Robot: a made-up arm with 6 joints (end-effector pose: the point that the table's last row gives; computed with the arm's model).
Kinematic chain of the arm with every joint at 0, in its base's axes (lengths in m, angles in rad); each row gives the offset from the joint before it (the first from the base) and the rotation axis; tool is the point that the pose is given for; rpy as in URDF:
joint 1: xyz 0 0 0.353 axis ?
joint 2: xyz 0 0 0 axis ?
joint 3: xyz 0.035 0 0.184 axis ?
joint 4: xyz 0.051 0 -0.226 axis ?
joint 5: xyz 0 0 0 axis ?
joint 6: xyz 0.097 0 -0.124 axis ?
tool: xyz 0 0 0 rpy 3.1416 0 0
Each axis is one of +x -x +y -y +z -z.
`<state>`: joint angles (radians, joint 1 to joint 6).
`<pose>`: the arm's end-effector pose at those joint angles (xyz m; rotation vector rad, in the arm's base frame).
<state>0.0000 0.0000 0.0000 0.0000 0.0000 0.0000</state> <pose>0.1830 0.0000 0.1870 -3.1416 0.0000 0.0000</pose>
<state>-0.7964 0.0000 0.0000 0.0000 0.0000 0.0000</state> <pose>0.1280 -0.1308 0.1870 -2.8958 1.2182 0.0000</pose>
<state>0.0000 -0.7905 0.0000 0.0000 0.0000 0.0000</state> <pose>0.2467 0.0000 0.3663 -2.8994 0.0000 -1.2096</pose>
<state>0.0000 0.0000 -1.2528 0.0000 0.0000 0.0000</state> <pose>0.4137 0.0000 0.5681 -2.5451 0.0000 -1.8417</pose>
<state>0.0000 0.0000 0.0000 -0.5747 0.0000 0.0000</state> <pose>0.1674 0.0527 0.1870 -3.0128 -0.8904 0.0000</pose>
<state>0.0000 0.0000 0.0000 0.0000 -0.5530 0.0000</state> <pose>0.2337 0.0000 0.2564 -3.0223 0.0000 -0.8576</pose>
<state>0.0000 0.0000 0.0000 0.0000 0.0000 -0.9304</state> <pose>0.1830 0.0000 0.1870 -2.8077 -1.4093 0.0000</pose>
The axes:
joint 1: +z
joint 2: +y
joint 3: +y
joint 4: -z
joint 5: +y
joint 6: -z

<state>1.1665 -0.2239 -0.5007 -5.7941 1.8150 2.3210</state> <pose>-0.0115 0.1449 0.2726 1.5624 -1.2215 -0.3363</pose>
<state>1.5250 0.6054 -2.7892 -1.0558 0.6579 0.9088</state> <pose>0.0183 0.4171 0.7471 -1.4560 -0.6643 -1.7154</pose>
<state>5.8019 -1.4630 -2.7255 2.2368 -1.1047 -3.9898</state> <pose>-0.3450 0.0433 0.5436 0.2118 -0.8261 1.2820</pose>
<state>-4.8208 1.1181 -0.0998 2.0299 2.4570 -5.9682</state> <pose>-0.1281 0.0949 0.2003 0.8315 -1.7781 -2.3206</pose>
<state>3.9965 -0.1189 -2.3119 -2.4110 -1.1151 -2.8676</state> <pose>-0.0455 -0.2089 0.6449 0.7460 -1.8295 1.5995</pose>
